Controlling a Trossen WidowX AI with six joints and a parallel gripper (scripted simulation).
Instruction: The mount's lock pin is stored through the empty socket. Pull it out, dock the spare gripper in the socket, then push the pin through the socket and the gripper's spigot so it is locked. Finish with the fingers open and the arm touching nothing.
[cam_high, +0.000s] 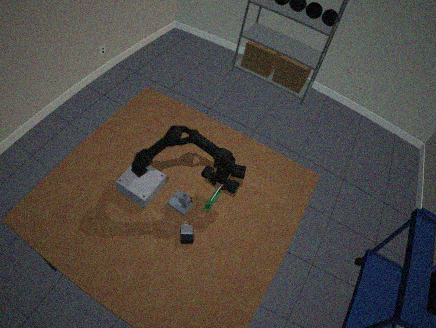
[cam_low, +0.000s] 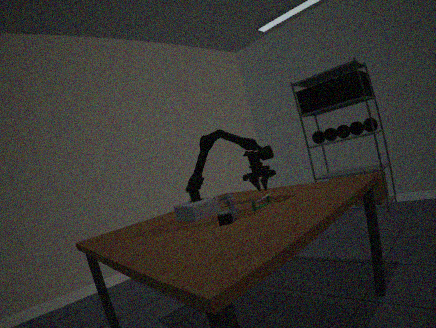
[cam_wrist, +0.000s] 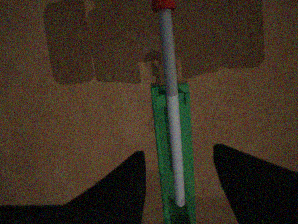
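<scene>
The green holder is 50 mm below my gripper tip, 40 mm to the right of it and 10 mm ahead of it. The rest, counted from my gripper tip: spare gripper (280 mm to the right, 50 mm below, 40 mm ahead); then socket mount (170 mm to the right, 90 mm behind, 20 mm below).
</scene>
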